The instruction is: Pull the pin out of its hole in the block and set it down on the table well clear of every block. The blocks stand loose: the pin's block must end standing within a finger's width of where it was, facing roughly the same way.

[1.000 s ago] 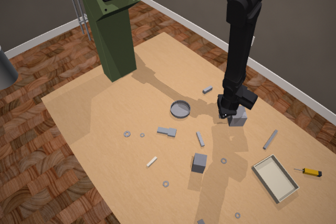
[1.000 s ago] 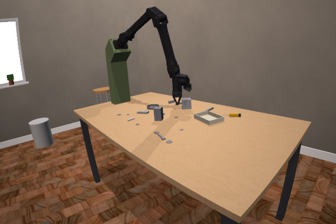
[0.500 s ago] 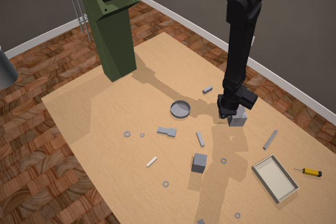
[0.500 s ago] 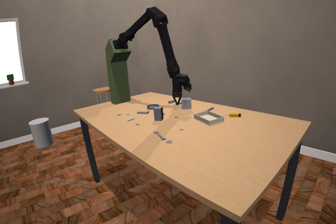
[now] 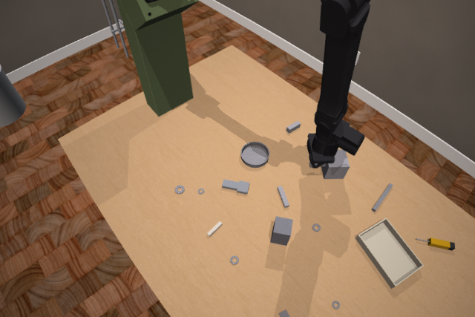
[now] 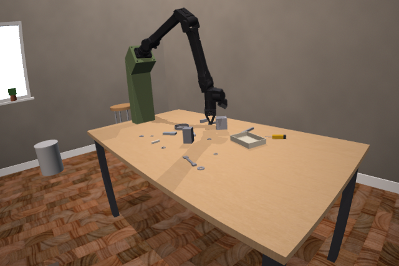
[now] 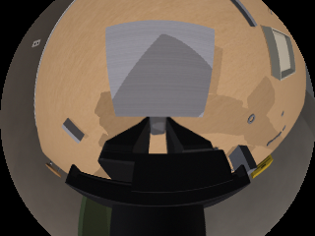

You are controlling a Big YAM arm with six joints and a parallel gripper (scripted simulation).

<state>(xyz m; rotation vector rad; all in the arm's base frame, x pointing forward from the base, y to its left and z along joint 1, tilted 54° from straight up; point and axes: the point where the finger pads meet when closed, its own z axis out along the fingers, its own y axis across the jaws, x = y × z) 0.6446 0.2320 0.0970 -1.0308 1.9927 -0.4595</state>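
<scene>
Right now my hand is 40 mm to the right of the light grey block and 30 mm short of it. Also, from my hand: round dish (150 mm behind, 130 mm to the right, 30 mm below); long bar (210 mm ahead, 120 mm to the left, 30 mm below); flat bar (140 mm to the right, 30 mm below, 20 mm ahead).
</scene>
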